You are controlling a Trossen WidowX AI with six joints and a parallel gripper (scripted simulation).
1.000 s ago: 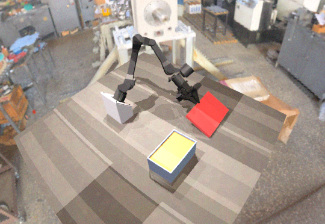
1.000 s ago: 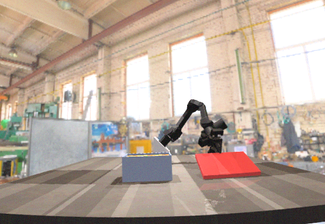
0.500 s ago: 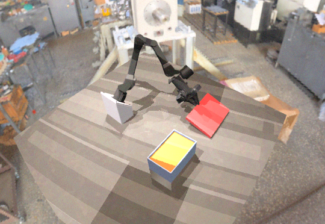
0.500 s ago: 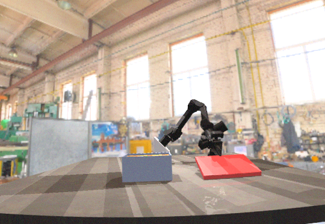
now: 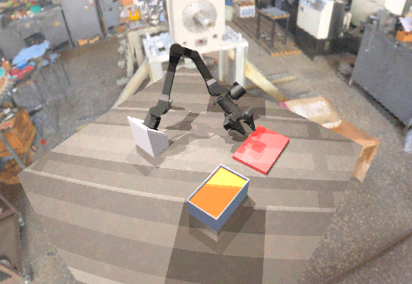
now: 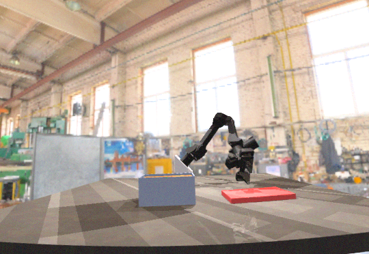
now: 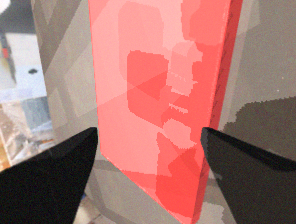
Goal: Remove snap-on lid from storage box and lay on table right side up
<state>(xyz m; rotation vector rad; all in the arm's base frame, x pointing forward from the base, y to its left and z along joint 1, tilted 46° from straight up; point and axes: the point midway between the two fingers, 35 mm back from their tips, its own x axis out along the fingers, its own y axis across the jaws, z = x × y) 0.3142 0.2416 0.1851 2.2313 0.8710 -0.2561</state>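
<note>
Right now my gripper tip is 7 cm short of the flat red lid and 5 cm above it. The rest, counted from my gripper tip: storage box (10 cm ahead, 35 cm to the right, 1 cm below).
</note>
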